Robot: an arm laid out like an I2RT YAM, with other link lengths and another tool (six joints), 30 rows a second.
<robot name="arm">
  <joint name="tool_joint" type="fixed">
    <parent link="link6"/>
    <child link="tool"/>
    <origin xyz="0.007 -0.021 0.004" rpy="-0.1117 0 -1.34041"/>
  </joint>
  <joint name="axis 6" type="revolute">
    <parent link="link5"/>
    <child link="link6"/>
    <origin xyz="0.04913 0 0.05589" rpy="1.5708 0 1.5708"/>
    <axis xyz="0 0 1"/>
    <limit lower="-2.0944" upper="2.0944"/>
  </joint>
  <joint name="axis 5" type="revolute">
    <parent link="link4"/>
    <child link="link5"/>
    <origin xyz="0.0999 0.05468 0.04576" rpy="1.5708 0 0"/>
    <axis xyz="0 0 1"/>
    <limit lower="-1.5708" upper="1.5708"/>
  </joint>
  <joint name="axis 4" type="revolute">
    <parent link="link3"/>
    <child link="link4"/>
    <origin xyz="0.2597 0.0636 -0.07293"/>
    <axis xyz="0 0 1"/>
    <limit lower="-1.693" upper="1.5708"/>
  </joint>
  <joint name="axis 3" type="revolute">
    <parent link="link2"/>
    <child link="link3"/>
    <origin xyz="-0.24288 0 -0.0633" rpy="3.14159 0 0"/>
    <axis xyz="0 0 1"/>
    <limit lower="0" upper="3.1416"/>
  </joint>
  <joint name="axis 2" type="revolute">
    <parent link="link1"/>
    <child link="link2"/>
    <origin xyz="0.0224 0.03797 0.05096" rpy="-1.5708 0 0"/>
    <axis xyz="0 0 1"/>
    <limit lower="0" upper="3.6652"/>
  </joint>
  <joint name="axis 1" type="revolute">
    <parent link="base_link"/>
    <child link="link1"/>
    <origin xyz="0 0 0.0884"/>
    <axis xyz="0 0 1"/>
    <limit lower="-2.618" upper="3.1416"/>
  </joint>
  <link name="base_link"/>
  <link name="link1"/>
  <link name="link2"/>
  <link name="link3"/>
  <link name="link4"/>
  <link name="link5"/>
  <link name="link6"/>
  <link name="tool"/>
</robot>
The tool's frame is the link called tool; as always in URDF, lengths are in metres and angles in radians.
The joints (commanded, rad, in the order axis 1, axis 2, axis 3, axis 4, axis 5, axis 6), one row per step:
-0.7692, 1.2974, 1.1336, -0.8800, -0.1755, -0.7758
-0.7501, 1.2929, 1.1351, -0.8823, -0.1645, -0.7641
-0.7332, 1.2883, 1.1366, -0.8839, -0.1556, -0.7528
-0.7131, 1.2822, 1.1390, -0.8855, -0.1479, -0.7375
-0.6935, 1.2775, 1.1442, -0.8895, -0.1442, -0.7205
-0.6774, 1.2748, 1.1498, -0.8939, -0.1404, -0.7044
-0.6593, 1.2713, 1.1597, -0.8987, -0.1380, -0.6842
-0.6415, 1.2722, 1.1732, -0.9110, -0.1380, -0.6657
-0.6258, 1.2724, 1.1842, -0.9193, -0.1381, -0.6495
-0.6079, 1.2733, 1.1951, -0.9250, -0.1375, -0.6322
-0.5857, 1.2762, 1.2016, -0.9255, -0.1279, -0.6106
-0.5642, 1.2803, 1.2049, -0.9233, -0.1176, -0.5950
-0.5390, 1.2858, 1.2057, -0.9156, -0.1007, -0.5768
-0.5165, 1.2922, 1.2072, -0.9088, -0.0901, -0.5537
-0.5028, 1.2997, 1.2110, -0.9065, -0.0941, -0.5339
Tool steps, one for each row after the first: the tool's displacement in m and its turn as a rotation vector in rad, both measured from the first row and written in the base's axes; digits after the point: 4 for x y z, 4 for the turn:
0.0029, 0.0044, 0.0015, -0.0039, 0.0013, 0.0036
0.0055, 0.0084, 0.0031, -0.0072, 0.0006, 0.0064
0.0085, 0.0132, 0.0055, -0.0093, -0.0036, 0.0095
0.0115, 0.0180, 0.0084, -0.0073, -0.0098, 0.0128
0.0139, 0.0219, 0.0107, -0.0045, -0.0143, 0.0133
0.0168, 0.0261, 0.0149, -0.0014, -0.0241, 0.0131
0.0197, 0.0305, 0.0183, 0.0077, -0.0283, 0.0152
0.0222, 0.0343, 0.0215, 0.0145, -0.0337, 0.0173
0.0253, 0.0385, 0.0246, 0.0204, -0.0403, 0.0204
0.0294, 0.0430, 0.0260, 0.0231, -0.0425, 0.0194
0.0334, 0.0474, 0.0261, 0.0232, -0.0419, 0.0223
0.0384, 0.0522, 0.0254, 0.0190, -0.0404, 0.0232
0.0431, 0.0566, 0.0247, 0.0222, -0.0420, 0.0206
0.0466, 0.0594, 0.0241, 0.0360, -0.0462, 0.0197

